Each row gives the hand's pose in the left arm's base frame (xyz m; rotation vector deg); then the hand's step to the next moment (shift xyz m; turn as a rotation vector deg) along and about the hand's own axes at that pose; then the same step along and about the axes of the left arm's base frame.
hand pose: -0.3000 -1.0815 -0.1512 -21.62 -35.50 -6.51
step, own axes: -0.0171 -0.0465 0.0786 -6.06 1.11 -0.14
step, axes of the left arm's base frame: -0.0667 -0.0135 0.0633 -4.60 0.93 -4.00
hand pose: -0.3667 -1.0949 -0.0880 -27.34 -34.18 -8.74
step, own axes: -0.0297 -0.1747 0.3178 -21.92 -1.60 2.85
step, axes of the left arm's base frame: -0.2320 -0.0033 0.2803 -19.84 -0.01 -9.87
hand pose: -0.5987 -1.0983 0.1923 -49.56 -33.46 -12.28
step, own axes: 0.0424 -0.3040 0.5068 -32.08 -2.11 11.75
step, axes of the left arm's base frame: -0.2887 0.1968 0.4785 -31.94 5.95 -10.78
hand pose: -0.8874 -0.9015 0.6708 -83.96 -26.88 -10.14
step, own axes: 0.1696 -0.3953 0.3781 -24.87 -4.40 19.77
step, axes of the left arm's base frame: -0.0783 0.3544 0.4430 -27.95 14.75 -5.46
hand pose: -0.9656 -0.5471 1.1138 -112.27 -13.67 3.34
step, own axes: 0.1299 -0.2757 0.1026 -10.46 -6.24 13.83
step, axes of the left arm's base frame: 0.0730 0.2211 0.2218 -13.21 12.84 -0.43
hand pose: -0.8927 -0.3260 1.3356 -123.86 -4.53 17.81
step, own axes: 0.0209 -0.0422 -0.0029 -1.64 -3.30 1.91
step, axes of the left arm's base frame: 0.0234 0.0255 0.0320 -1.87 3.14 1.97
